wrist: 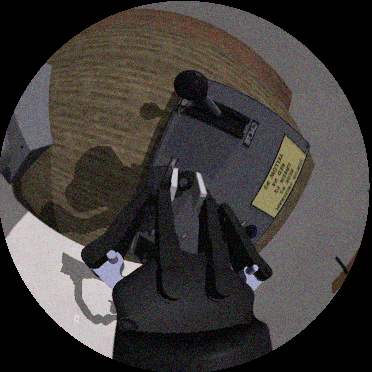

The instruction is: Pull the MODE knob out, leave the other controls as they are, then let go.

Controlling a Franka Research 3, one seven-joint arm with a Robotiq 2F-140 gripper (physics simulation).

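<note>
The MODE knob (185,181) is a small dark round knob on the dark grey control panel (215,155), near the middle of the wrist view. My gripper (184,177) is shut on it, with one pale fingertip pad on each side. The label beside the knob is mostly hidden or too blurred to read. The fingers hide part of the panel below the knob. I cannot tell how far the knob stands out from the panel.
A lever with a black ball (191,85) stands in a slot at the panel's upper part. A yellow status label (279,176) is at the right, and a dark blue button (251,231) is at the lower right. The wooden table (100,90) lies around the panel, with a grey object (34,110) at the left.
</note>
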